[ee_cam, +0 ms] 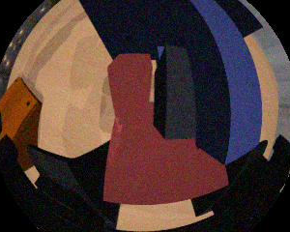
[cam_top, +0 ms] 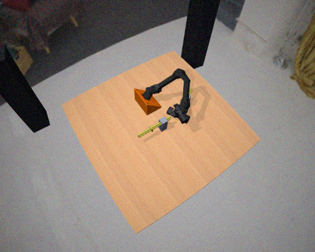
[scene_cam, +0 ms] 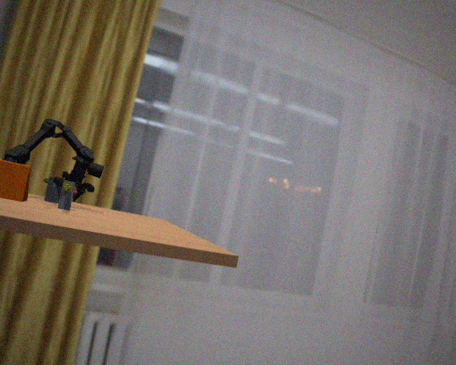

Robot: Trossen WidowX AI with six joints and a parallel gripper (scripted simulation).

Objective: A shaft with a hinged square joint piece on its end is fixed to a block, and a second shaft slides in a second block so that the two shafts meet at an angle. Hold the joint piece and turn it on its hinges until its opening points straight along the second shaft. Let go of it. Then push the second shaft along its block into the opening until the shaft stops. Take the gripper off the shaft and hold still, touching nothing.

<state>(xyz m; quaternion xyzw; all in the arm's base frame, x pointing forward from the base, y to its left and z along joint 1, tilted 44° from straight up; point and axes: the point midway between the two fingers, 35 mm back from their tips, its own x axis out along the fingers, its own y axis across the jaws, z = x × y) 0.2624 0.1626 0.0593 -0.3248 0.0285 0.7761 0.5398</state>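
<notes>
My gripper tip is now 5 cm below the red square joint piece.
</notes>
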